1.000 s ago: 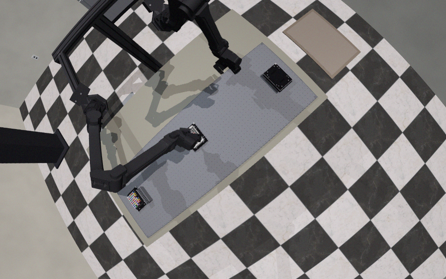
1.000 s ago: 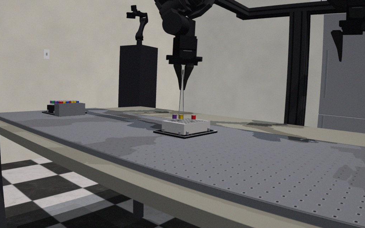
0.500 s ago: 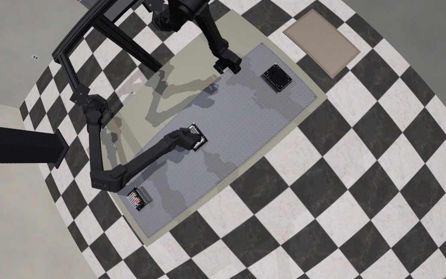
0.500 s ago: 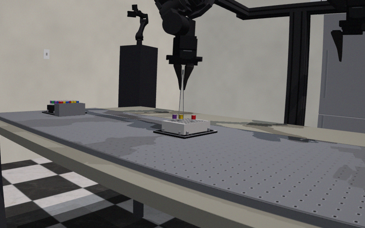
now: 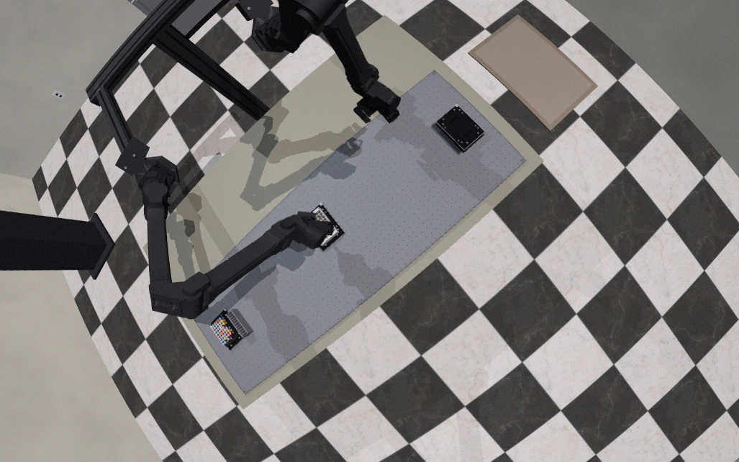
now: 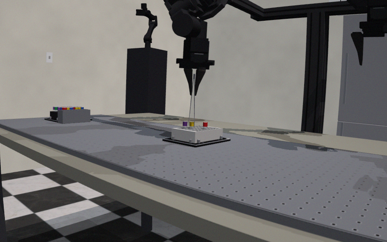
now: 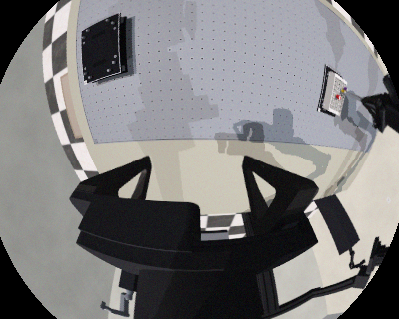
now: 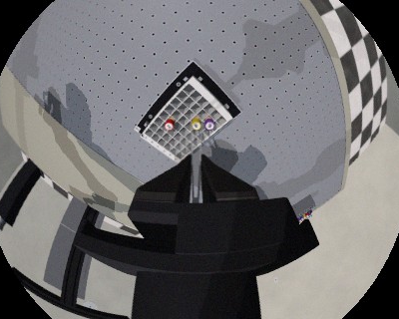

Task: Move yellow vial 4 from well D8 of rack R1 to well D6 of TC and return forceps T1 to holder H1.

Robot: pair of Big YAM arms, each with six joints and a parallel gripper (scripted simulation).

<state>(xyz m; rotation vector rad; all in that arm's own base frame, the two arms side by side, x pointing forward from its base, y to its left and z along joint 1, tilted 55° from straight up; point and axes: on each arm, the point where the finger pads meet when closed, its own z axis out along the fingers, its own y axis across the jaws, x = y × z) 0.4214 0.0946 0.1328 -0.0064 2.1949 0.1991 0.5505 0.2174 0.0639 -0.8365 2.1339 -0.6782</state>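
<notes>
Right now my right hand is 120 mm above the white tube carrier TC, 20 mm past it and 10 mm to the right of it. The rest, counted from my right hand: grey holder H1: 560 mm to the right, 120 mm below, 30 mm behind.
</notes>
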